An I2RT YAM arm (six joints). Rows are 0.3 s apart.
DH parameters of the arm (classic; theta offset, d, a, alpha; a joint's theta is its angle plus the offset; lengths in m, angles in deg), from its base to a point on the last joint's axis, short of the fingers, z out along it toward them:
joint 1: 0 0.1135 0.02 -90
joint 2: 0 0 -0.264 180
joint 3: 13.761 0 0.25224 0
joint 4: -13.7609 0 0.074 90
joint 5: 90 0 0 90
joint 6: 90 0.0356 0 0
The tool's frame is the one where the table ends.
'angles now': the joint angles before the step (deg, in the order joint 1, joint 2, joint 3, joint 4, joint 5, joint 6). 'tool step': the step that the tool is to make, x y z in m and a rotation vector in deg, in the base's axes. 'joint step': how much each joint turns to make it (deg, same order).
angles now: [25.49, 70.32, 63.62, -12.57, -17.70, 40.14]
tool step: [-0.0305, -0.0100, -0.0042, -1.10, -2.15, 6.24]
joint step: [0.27, -7.01, -5.17, -1.77, -5.01, -4.03]
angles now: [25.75, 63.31, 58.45, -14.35, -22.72, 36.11]
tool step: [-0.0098, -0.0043, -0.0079, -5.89, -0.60, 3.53]
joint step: [-0.09, -1.59, -0.73, -5.69, -1.31, -7.09]
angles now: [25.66, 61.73, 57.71, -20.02, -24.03, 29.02]
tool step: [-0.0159, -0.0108, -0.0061, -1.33, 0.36, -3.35]
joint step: [-0.25, -4.55, -3.12, -2.19, 3.25, 0.36]
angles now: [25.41, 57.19, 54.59, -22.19, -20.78, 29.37]
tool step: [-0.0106, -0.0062, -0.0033, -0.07, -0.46, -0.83]
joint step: [-0.18, -3.12, -2.15, -0.57, 0.70, 0.04]
